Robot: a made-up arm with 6 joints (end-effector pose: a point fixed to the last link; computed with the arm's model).
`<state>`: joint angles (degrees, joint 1 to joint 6).
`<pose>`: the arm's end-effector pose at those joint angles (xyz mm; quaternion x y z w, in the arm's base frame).
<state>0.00 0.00 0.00 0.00 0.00 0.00</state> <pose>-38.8 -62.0 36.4 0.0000 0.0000 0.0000 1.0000</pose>
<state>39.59 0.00 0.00 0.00 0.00 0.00</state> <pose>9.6 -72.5 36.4 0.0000 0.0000 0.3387 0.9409</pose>
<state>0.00 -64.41 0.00 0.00 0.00 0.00</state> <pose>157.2 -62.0 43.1 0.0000 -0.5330 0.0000 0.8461</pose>
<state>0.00 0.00 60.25 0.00 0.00 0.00</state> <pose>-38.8 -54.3 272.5 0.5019 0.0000 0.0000 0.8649</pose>
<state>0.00 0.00 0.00 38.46 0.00 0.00</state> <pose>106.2 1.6 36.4 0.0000 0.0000 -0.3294 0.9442</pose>
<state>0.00 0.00 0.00 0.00 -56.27 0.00</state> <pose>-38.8 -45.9 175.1 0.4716 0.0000 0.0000 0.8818</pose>
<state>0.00 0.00 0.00 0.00 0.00 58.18</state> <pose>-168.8 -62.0 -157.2 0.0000 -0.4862 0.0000 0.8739</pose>
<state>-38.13 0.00 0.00 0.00 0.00 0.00</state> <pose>-68.8 -24.8 36.4 0.0000 0.0000 -0.3266 0.9451</pose>
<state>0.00 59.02 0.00 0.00 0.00 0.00</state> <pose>-130.0 -62.0 193.0 0.0000 0.4926 0.0000 0.8703</pose>
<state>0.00 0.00 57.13 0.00 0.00 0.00</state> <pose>-38.8 -48.5 261.1 0.4782 0.0000 0.0000 0.8783</pose>
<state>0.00 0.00 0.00 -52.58 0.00 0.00</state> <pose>-114.4 -261.1 36.4 0.0000 0.0000 0.4429 0.8966</pose>
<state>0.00 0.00 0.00 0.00 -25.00 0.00</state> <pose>-38.8 -37.7 95.7 0.2164 0.0000 0.0000 0.9763</pose>
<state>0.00 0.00 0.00 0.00 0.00 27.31</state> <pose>-124.7 -62.0 -37.4 0.0000 -0.2361 0.0000 0.9717</pose>
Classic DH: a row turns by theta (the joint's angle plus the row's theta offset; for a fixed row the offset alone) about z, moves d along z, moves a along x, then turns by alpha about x. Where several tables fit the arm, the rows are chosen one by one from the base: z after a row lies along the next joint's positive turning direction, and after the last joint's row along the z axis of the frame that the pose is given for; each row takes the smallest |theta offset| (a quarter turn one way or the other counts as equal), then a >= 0, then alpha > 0; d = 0 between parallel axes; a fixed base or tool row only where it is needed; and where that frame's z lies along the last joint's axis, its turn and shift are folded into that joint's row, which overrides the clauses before.
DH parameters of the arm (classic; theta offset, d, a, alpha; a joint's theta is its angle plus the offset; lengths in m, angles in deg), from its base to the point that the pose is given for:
joint 1: 0 0.1953 0.0539 -90
joint 2: 90 -0.2616 0.0342 90
joint 3: 90 0.071 0.0236 90
joint 4: 0 0.0403 0.0544 90
joint 5: 90 0.0547 0.298 -90
joint 6: -90 -0.1216 0.109 90
tool (fixed): 180 0.2136 0 0

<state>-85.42 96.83 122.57 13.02 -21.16 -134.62</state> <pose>-91.0 -407.4 -156.6 0.8366 -0.4450 0.3194 0.0046</pose>
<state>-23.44 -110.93 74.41 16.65 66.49 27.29</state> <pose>126.2 -98.2 41.1 -0.0960 -0.8723 -0.0881 0.4714</pose>
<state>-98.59 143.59 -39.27 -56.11 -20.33 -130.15</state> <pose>-180.6 215.4 639.8 -0.2589 -0.3500 -0.8781 0.1984</pose>
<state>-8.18 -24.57 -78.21 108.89 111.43 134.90</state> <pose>-144.6 -143.1 -238.4 -0.9620 0.1585 0.0145 0.2217</pose>
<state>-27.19 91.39 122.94 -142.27 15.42 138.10</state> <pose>364.9 112.8 45.8 0.0179 0.9091 0.3259 0.2590</pose>
